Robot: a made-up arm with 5 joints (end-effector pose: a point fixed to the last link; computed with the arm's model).
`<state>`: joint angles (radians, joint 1 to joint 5).
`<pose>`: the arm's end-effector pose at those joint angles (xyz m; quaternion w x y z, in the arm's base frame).
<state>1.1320 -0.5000 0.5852 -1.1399 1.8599</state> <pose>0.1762 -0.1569 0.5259 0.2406 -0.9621 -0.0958 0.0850</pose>
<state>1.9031 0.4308 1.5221 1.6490 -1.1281</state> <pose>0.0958 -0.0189 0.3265 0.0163 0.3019 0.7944 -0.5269</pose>
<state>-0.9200 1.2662 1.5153 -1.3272 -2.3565</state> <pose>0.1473 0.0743 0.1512 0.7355 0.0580 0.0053 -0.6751</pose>
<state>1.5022 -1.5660 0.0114 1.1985 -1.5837</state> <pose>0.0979 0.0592 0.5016 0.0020 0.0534 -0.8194 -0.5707</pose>
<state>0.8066 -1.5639 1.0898 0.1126 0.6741</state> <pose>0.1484 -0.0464 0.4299 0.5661 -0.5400 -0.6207 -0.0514</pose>
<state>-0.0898 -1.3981 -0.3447 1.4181 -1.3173</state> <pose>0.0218 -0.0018 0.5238 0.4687 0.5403 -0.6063 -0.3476</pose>
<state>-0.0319 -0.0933 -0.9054 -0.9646 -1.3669</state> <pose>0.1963 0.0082 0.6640 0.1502 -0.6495 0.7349 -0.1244</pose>
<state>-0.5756 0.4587 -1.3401 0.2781 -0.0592</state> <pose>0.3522 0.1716 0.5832 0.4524 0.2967 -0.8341 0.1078</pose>
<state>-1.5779 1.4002 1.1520 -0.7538 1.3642</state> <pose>0.0915 0.0754 0.1006 0.1230 -0.0149 0.1126 0.9859</pose>
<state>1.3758 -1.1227 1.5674 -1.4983 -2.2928</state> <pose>0.1160 -0.0704 0.4177 0.0726 -0.4489 0.8562 0.2452</pose>
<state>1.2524 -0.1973 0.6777 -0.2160 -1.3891</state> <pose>0.1822 -0.2425 0.3773 0.1777 0.0563 -0.6051 -0.7740</pose>
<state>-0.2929 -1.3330 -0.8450 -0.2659 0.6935</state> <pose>-0.1696 -0.0752 0.5368 0.3772 0.1586 0.8922 0.1911</pose>
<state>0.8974 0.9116 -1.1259 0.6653 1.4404</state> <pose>0.3591 -0.3205 0.3533 0.8216 -0.4836 -0.2196 0.2073</pose>
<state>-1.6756 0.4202 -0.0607 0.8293 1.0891</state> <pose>0.0594 0.3099 0.2972 0.2074 0.0593 -0.1803 0.9597</pose>
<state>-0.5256 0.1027 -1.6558 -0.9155 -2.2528</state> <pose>0.1136 0.0154 0.6486 0.2738 -0.8898 0.1411 -0.3367</pose>
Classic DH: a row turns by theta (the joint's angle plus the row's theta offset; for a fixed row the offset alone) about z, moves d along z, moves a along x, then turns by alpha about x. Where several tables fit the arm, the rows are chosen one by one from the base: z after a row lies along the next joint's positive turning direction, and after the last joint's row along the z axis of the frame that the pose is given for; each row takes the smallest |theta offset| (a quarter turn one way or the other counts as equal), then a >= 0, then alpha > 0; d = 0 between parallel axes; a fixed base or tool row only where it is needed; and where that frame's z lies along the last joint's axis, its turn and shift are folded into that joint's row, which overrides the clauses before.
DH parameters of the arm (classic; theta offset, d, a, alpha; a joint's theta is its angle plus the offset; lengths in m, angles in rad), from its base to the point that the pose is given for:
base (fixed): 0 0 0.097 3.1416
joint 1: 0 -0.284 0.034 1.5708
joint 2: -1.3258 0 0.1773 0
joint 3: 1.2839 0 0.1431 0
joint 4: -1.5289 0.005 0 1.5708
joint 5: -0.0487 -0.088 0 0

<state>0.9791 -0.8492 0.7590 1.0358 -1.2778</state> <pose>0.1718 -0.1023 0.3774 0.3863 0.0532 -0.3029 -0.8696</pose>
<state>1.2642 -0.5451 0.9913 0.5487 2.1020</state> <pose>0.1504 -0.1521 0.3233 0.8852 -0.2829 0.0249 0.3686</pose>
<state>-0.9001 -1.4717 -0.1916 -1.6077 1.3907</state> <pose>-0.0557 -0.1844 0.4743 0.3266 0.1446 0.6439 0.6766</pose>
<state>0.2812 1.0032 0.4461 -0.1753 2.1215</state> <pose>0.3397 -0.0649 0.1149 0.6180 -0.1365 -0.0567 0.7721</pose>
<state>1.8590 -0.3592 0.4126 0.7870 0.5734</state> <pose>0.0405 -0.2081 0.3929 0.7338 -0.3318 -0.1321 -0.5779</pose>
